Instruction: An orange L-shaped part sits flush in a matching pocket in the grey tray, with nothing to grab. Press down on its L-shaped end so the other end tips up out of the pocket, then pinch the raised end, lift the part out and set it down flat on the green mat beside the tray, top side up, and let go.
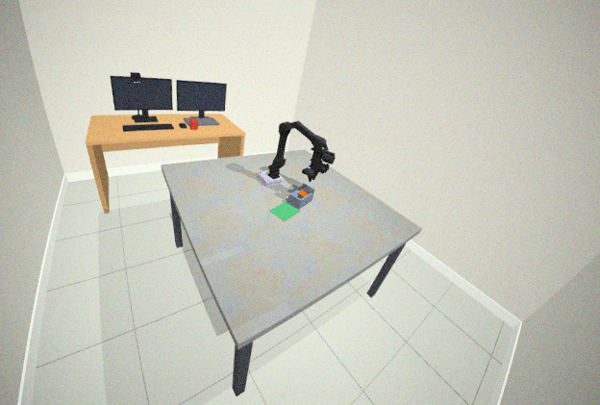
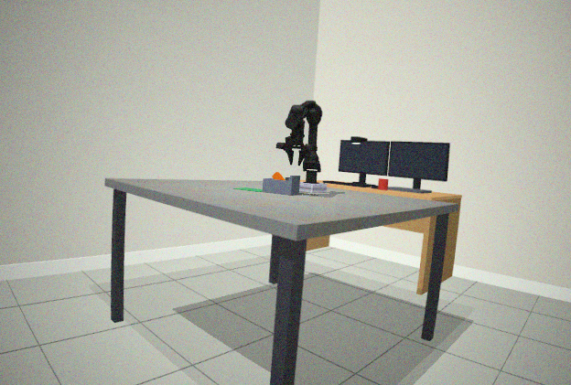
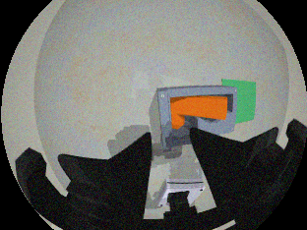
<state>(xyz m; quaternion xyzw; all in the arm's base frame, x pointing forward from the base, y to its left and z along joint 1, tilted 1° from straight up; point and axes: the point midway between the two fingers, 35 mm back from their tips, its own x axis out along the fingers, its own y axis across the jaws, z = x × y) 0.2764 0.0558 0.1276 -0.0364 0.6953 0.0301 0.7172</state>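
The orange L-shaped part is 1 cm behind my gripper tip, 4 cm to the right of it and 10 cm below it. From my gripper tip the other things lie so: green mat (1 cm ahead, 22 cm to the right, 15 cm below).
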